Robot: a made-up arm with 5 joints.
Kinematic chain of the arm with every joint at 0, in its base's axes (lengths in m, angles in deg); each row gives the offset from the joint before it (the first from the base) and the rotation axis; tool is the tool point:
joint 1: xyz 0 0 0.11 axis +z
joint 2: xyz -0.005 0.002 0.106 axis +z
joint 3: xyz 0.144 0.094 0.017 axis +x
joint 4: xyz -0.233 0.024 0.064 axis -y
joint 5: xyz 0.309 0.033 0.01 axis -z
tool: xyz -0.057 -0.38 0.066
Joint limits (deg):
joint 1: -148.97..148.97
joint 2: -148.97..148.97
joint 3: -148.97..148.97
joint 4: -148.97..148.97
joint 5: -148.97..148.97
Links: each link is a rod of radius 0.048 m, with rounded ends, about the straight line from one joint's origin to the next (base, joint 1, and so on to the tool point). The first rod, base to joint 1, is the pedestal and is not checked.
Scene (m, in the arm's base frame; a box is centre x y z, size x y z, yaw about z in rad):
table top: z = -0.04
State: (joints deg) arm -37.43 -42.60 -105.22 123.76 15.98
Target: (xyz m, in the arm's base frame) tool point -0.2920 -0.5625 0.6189
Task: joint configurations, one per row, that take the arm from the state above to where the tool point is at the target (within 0.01 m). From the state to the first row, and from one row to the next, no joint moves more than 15 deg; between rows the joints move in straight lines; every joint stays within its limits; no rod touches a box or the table.
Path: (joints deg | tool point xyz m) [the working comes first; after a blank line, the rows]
Joints at the target: -105.97 -111.45 -76.28 84.22 -46.03
Straight joint move there: clear.

1: -51.14 -56.37 -99.43 115.85 3.58 | 0.4376 0.1361 0.5087
2: -64.85 -70.14 -93.64 107.94 -8.82 | 0.5001 -0.1313 0.5382
3: -78.56 -83.91 -87.86 100.04 -21.22 | 0.3792 -0.4205 0.5670
4: -92.27 -97.68 -82.07 92.13 -33.63 | 0.0814 -0.5995 0.5947
5: -105.97 -111.45 -76.28 84.22 -46.03 | -0.2919 -0.5625 0.6189

